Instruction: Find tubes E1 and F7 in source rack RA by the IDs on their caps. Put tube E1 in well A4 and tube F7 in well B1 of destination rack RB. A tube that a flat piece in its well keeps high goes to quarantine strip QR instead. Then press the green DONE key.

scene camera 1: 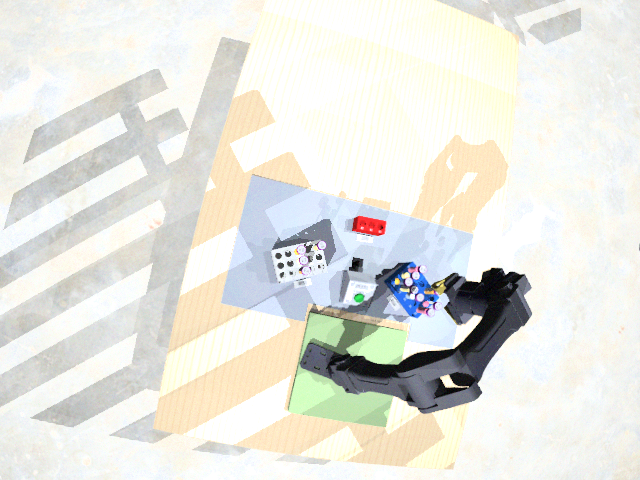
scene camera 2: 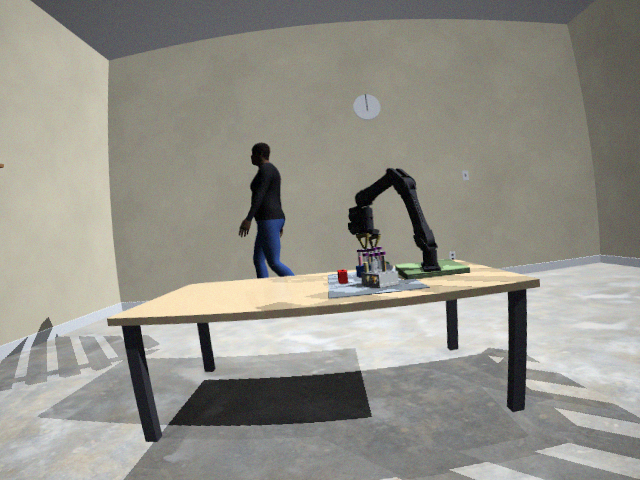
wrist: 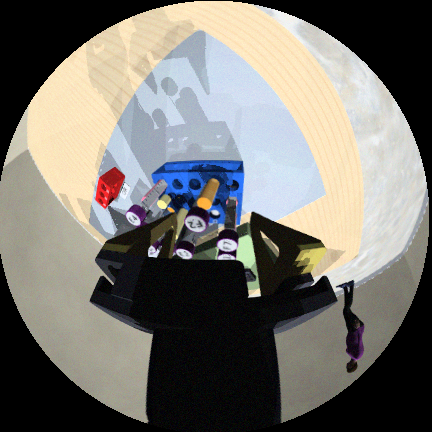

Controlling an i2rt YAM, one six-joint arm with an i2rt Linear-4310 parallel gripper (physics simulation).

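Note:
The blue rack holds several purple-capped tubes. In the wrist view one cap seems to read F7; another cap shows partly behind it, its ID cut off. My gripper is open, over the blue rack's tube tops, with the F7-like cap between its fingers' lines of sight and nothing gripped. The white rack has several tubes on its right side and open wells at left. The red strip shows open wells. The green key is on a grey box.
The grey box stands between the racks, with a small black block behind it. A tube with a cap and orange body leans into view beside the fingers. The arm stands on a green board. A person is beyond the table.

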